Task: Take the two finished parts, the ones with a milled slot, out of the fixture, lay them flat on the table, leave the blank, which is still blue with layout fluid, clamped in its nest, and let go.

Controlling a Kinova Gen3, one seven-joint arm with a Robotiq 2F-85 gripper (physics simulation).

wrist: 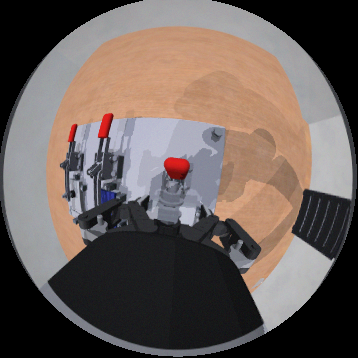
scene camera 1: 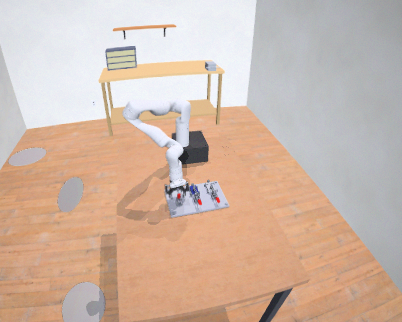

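Pixels of known places: arm's base, origin of the base link: (scene camera 1: 182, 143).
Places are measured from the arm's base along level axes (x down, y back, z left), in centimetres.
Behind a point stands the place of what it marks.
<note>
The grey fixture plate (scene camera 1: 187, 209) {z -16.8, x 11.7, y -49.9 cm} (wrist: 150, 142) {z -15.4, x 11.7, y -48.6 cm} lies on the table with three clamp nests. My gripper (scene camera 1: 177, 190) {z -18.8, x 10.6, y -39.1 cm} (wrist: 173, 206) {z -18.8, x 10.6, y -39.1 cm} is low over the nest at the plate's left end in the scene view, fingers apart on either side of that nest's clamp. They look open, with gaps beside the clamp. The clamp's red handle (scene camera 1: 179, 196) {z -19.6, x 4.6, y -45.0 cm} (wrist: 176, 168) {z -19.8, x 2.8, y -44.5 cm} points up toward the wrist camera. A pale part (wrist: 187, 216) {z -20.7, x 9.6, y -37.9 cm} shows partly below it; its slot is hidden. The blue blank (scene camera 1: 194, 190) {z -8.5, x 7.3, y -40.9 cm} (wrist: 107, 195) {z -8.7, x 9.1, y -40.9 cm} sits in the middle nest. The far nest's silver part (wrist: 76, 202) {z 2.6, x 10.1, y -38.4 cm} is small and partly covered.
The middle clamp's red handle (scene camera 1: 199, 202) {z -10.0, x 7.1, y -51.6 cm} (wrist: 105, 125) {z -10.1, x 7.1, y -50.8 cm} and the far clamp's red handle (scene camera 1: 217, 200) {z 0.7, x 8.3, y -53.2 cm} (wrist: 72, 133) {z 0.5, x 8.3, y -52.4 cm} rise near my gripper's side. A bolt (wrist: 216, 134) {z -25.4, x 11.1, y -49.4 cm} stands at the plate corner. The wooden table (scene camera 1: 200, 255) {z -22.7, x 13.2, y -80.7 cm} (wrist: 200, 55) {z -26.3, x 13.2, y -73.9 cm} extends around the plate.
</note>
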